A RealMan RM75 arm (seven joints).
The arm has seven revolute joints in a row. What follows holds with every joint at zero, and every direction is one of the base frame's. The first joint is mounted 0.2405 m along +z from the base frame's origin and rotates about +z. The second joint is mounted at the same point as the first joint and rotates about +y. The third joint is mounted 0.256 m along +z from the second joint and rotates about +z. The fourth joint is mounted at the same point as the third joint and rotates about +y. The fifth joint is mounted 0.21 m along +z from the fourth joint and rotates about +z. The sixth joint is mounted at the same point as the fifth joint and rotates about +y. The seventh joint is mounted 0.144 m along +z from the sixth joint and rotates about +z. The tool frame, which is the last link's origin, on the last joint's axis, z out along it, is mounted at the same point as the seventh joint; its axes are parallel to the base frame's.
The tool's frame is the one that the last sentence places.
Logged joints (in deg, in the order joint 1, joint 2, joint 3, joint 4, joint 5, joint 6, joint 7), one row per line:
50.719, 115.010, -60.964, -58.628, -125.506, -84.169, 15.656
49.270, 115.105, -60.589, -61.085, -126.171, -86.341, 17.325
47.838, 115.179, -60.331, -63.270, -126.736, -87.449, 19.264
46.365, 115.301, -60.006, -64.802, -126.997, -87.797, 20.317
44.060, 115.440, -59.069, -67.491, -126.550, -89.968, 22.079
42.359, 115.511, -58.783, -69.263, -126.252, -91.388, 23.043
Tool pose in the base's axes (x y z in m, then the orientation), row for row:
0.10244, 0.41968, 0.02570, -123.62, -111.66, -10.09
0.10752, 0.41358, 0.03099, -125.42, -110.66, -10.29
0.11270, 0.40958, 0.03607, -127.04, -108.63, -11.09
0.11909, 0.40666, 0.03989, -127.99, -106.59, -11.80
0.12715, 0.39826, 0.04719, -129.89, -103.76, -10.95
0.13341, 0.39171, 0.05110, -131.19, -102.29, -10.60
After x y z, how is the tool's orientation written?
As a rotation vector, in degrees.
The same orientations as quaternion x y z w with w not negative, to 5 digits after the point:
-0.73589, -0.66470, -0.06006, 0.11417
-0.74404, -0.65648, -0.06104, 0.10821
-0.75387, -0.64462, -0.06581, 0.10870
-0.76156, -0.63423, -0.07021, 0.11338
-0.77431, -0.61854, -0.06528, 0.11662
-0.78172, -0.60951, -0.06316, 0.11587

